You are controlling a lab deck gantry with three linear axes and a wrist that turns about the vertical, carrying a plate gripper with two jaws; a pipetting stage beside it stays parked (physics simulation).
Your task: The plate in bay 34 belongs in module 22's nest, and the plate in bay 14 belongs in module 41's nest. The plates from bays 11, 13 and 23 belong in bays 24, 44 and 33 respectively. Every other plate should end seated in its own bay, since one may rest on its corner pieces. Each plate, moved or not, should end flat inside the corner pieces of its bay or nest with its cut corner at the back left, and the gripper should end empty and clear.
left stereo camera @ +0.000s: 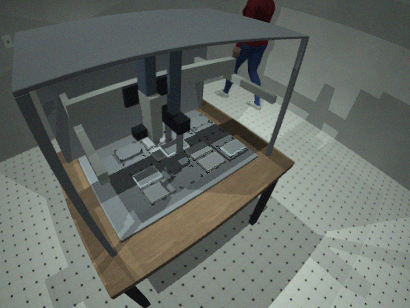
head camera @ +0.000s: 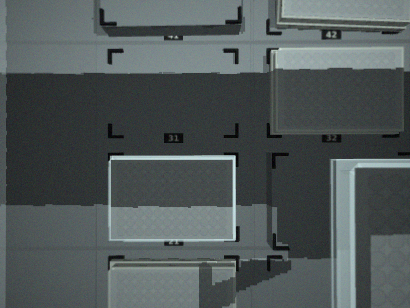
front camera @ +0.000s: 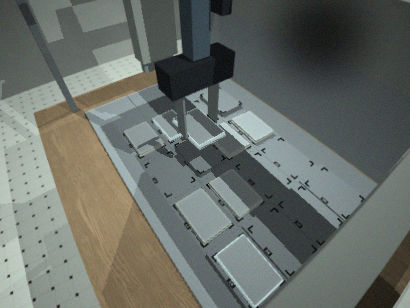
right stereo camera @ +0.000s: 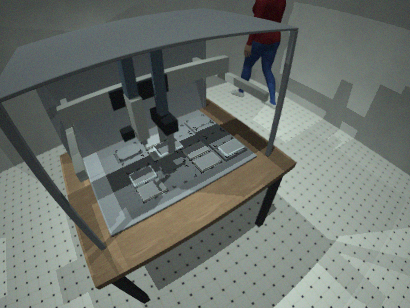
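Pixels of known places: gripper, fingertip midpoint: [left stereo camera: 174, 146] [front camera: 198, 126] [right stereo camera: 167, 146]; robot's base at its link origin: [left stereo camera: 152, 204] [front camera: 124, 134] [right stereo camera: 144, 202].
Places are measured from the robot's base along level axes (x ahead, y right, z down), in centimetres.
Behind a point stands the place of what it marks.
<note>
My gripper [front camera: 198, 127] @[x 22.8, y -14.9, z -12.0 cm] [left stereo camera: 173, 144] @[x 22.8, y -14.9, z -12.0 cm] [right stereo camera: 166, 145] @[x 22.8, y -14.9, z -12.0 cm] is shut on a clear-rimmed plate, its two jaws gripping opposite sides. The held plate [front camera: 206, 131] @[x 26.0, y -15.2, z -12.7 cm] [head camera: 345, 235] @[x 16.6, y -15.4, z -12.3 cm] is level and hangs above the module 22 area, right of the nest's left corner pieces in the head view. It hides most of nest 22 [head camera: 300, 210] @[x 18.8, y -14.0, z -1.9 cm]. Module 41's nest [front camera: 222, 101] @[x 7.8, y -36.2, z -1.9 cm] [head camera: 170, 11] @[x 6.4, y -33.1, z -1.9 cm] holds no plate. Plates lie in bay 11 [front camera: 142, 136] @[x 6.3, y -4.2, z -1.4 cm] [head camera: 155, 290] @[x 4.8, y -6.1, z -1.4 cm], bay 23 [front camera: 235, 192] @[x 39.6, y -14.7, z -1.4 cm], bay 13 [front camera: 202, 215] @[x 39.7, y -3.9, z -1.4 cm] and bay 14 [front camera: 248, 270] @[x 56.0, y -3.8, z -2.9 cm]. Their cut corners are too small to tell.
Plates lie at bay 21 [front camera: 165, 122] @[x 4.9, y -13.5, z -1.4 cm] [head camera: 172, 200] @[x 6.5, y -14.9, z -1.4 cm], bay 32 [head camera: 340, 100] @[x 22.9, y -24.6, z -1.4 cm] and bay 42 [front camera: 252, 126] @[x 24.1, y -35.8, z -1.7 cm] [head camera: 345, 10] @[x 23.2, y -33.2, z -1.7 cm]; the last looks slightly skewed. The pale pipetting stage [front camera: 152, 35] [left stereo camera: 151, 115] [right stereo camera: 136, 120] stands behind the gripper. A person [left stereo camera: 252, 55] [right stereo camera: 262, 55] stands beyond the table.
</note>
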